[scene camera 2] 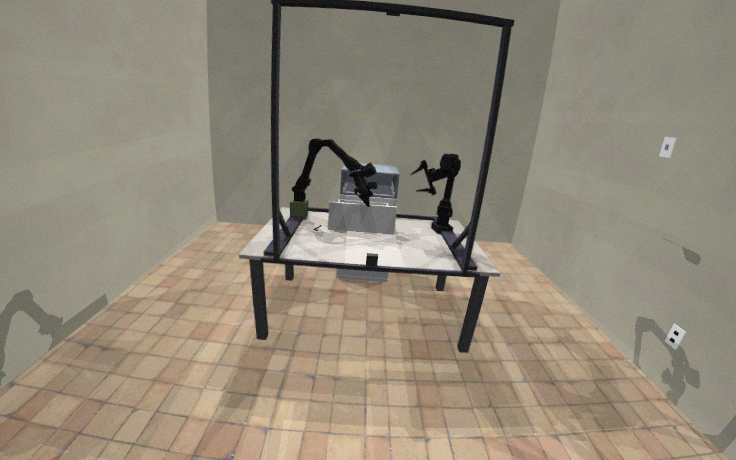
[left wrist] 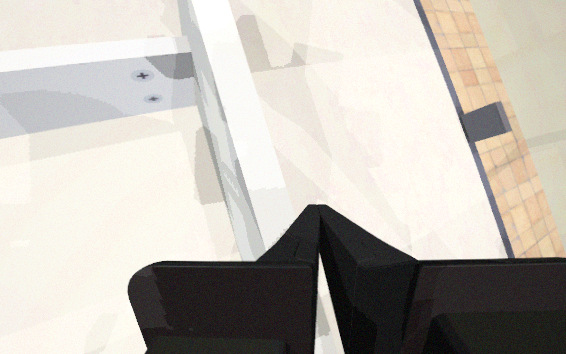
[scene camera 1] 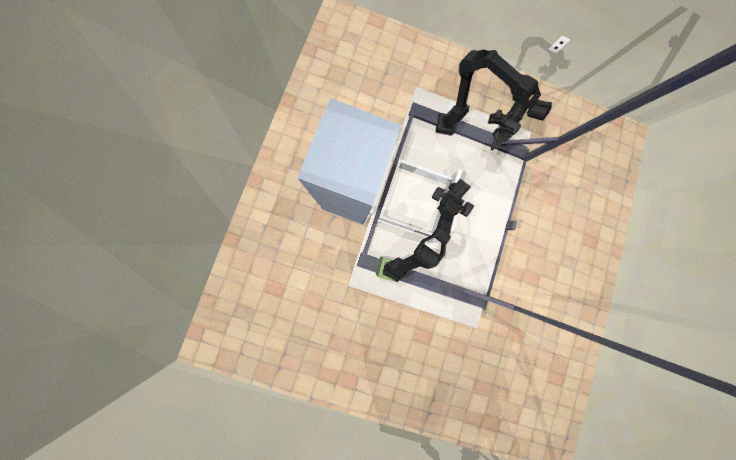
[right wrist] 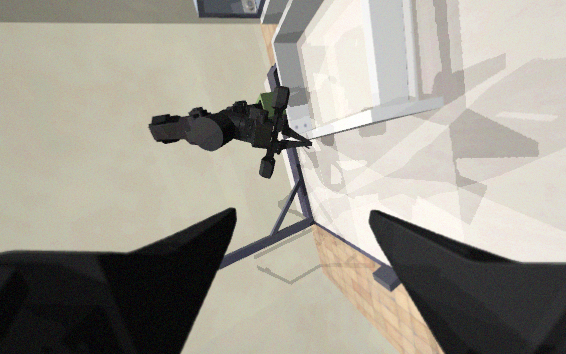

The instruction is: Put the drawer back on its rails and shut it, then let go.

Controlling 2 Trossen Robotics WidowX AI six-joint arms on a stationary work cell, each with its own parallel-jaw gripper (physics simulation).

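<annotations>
There's a white drawer that you'd see in scene camera 2 (348, 215). The drawer is there in scene camera 1 (408, 205) as well, and the left wrist view and the right wrist view show it too. On the white drawer, (left wrist: 89, 280) and (right wrist: 344, 72) are the same spot.
</annotations>
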